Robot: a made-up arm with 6 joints. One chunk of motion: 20 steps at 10 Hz.
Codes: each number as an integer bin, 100 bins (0 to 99) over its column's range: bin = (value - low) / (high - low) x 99, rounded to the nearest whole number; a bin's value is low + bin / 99 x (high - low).
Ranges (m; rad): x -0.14..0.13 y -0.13..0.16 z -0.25..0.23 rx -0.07..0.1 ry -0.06..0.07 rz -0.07..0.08
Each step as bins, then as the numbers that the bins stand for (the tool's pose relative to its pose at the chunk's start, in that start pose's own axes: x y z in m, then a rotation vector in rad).
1 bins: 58 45 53 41 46 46
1 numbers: 0.0182 0.0018 0.0070 0.0004 0.0004 -0.0003
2 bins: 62 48 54 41 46 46
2 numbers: 0.0291 0.0106 0.0118 0.0004 0.0004 -0.0003
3 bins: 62 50 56 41 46 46
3 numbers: 0.0291 0.0165 0.0215 0.0004 0.0004 -0.0003
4 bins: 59 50 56 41 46 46
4 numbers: 0.0209 0.0165 0.0215 0.0004 0.0004 -0.0003
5 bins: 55 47 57 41 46 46
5 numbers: 0.0100 0.0077 0.0264 0.0004 0.0004 -0.0003
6 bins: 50 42 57 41 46 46
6 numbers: -0.0036 -0.0070 0.0264 0.0004 0.0004 -0.0003
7 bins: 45 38 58 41 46 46
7 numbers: -0.0173 -0.0187 0.0312 0.0004 0.0004 -0.0003
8 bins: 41 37 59 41 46 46
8 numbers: -0.0282 -0.0216 0.0361 0.0004 0.0004 -0.0003
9 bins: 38 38 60 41 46 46
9 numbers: -0.0364 -0.0187 0.0409 0.0004 0.0004 -0.0003
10 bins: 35 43 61 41 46 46
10 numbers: -0.0445 -0.0040 0.0458 0.0004 0.0004 -0.0003
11 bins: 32 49 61 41 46 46
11 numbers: -0.0527 0.0135 0.0458 0.0004 0.0004 -0.0003
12 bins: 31 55 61 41 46 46
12 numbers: -0.0555 0.0311 0.0458 0.0004 0.0004 -0.0003
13 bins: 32 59 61 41 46 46
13 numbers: -0.0527 0.0428 0.0458 0.0004 0.0004 -0.0003
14 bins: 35 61 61 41 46 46
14 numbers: -0.0445 0.0487 0.0458 0.0004 0.0004 -0.0003
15 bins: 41 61 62 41 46 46
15 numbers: -0.0282 0.0487 0.0506 0.0004 0.0004 -0.0003
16 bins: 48 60 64 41 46 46
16 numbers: -0.0091 0.0458 0.0603 0.0004 0.0004 -0.0003
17 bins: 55 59 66 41 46 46
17 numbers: 0.0100 0.0428 0.0700 0.0004 0.0004 -0.0003
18 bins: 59 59 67 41 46 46
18 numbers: 0.0209 0.0428 0.0748 0.0004 0.0004 -0.0003
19 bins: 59 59 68 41 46 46
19 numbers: 0.0209 0.0428 0.0797 0.0004 0.0004 -0.0003
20 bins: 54 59 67 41 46 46
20 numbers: 0.0073 0.0428 0.0748 0.0004 0.0004 -0.0003
